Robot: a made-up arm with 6 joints. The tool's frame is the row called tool. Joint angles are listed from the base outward. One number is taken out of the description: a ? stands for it. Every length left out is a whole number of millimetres.
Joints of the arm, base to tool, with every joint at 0 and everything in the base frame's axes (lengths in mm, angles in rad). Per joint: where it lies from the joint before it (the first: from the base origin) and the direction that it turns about. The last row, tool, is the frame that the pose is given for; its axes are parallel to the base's.
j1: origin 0 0 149 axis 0 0 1
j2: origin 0 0 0 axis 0 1 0
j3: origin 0 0 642 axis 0 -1 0
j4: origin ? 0 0 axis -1 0 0
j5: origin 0 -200 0 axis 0 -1 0
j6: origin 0 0 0 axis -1 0 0
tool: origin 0 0 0
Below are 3 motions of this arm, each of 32 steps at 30 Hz.
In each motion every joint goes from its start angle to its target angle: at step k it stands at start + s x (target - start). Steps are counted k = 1, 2, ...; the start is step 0. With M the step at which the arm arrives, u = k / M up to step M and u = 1 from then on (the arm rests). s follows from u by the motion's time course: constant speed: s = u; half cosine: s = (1 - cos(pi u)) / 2; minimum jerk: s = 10 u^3 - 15 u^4 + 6 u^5.
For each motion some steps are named. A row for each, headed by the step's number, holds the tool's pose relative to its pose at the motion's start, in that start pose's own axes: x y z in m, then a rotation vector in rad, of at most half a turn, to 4 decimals.
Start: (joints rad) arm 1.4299 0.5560 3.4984 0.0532 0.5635 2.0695
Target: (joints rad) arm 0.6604 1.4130 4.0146 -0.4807 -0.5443 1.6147
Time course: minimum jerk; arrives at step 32
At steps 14, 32:
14: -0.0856 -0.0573 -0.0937 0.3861 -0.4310 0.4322
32: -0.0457 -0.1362 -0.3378 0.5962 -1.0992 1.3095

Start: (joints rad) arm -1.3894 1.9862 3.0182 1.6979 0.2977 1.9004
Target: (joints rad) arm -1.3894 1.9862 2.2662 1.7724 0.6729 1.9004
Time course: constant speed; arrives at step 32
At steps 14, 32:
14: 0.0513 -0.0403 0.1007 0.0909 -0.2301 -0.3004
32: 0.0634 -0.1131 0.2357 0.2861 -0.5031 -0.6800

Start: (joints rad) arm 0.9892 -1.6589 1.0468 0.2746 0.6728 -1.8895
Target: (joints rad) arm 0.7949 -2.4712 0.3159 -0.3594 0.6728 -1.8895
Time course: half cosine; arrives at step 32
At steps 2, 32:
2: 0.0006 0.0040 -0.0018 0.0050 -0.0017 0.0018
32: -0.1464 0.3824 -0.2033 0.5510 -0.1690 0.1341

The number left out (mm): 305
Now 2 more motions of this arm.
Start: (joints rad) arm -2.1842 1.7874 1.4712 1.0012 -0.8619 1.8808
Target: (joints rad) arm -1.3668 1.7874 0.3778 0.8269 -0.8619 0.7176
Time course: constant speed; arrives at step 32
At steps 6, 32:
6: -0.0435 -0.1177 0.1037 0.0100 -0.1350 -0.0313
32: -0.3416 -0.2540 0.6393 -0.0458 -0.2870 0.2609

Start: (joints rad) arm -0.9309 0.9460 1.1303 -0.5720 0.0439 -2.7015
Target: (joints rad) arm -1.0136 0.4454 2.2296 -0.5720 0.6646 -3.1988
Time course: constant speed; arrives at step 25
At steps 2, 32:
2: 0.0012 -0.0029 -0.0632 0.0425 0.1728 0.0072
32: -0.3975 -0.0542 -0.6781 0.5213 2.1184 -0.4958

